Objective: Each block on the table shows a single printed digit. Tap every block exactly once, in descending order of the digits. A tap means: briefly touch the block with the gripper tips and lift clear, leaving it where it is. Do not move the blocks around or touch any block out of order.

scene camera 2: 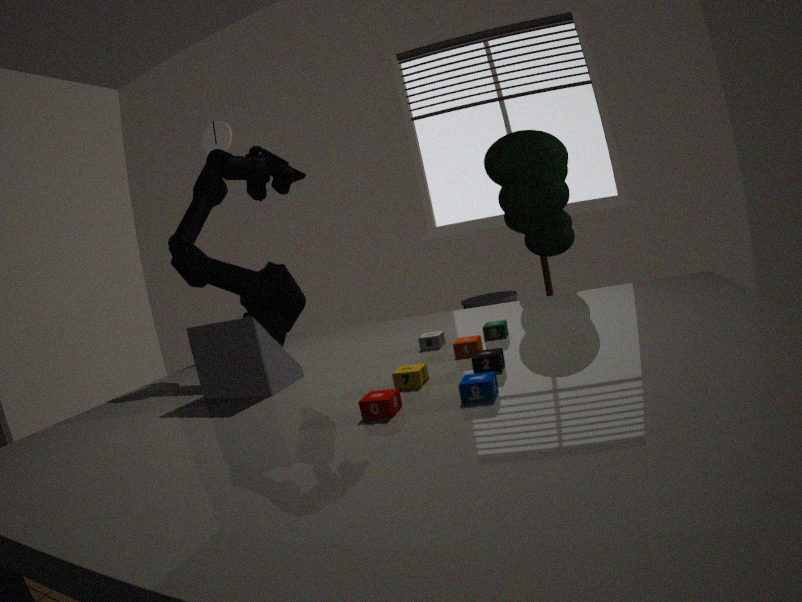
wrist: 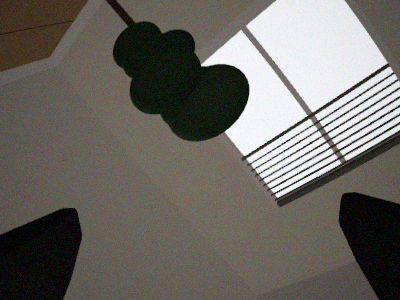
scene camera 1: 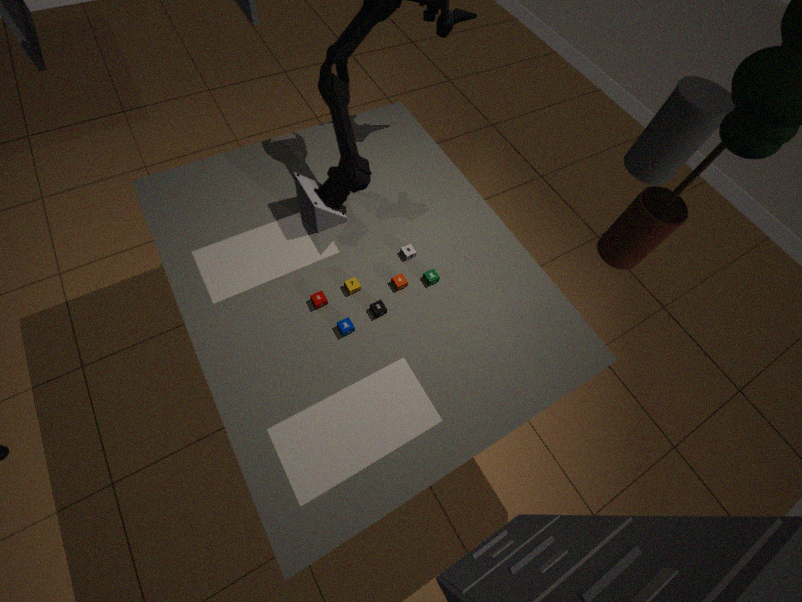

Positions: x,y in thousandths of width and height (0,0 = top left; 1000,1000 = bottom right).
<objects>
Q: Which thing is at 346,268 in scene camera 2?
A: The gripper.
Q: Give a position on a blue block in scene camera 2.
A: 594,644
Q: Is the gripper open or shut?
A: Open.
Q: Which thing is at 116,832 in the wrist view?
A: The gripper.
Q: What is the gripper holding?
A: Nothing.
</objects>
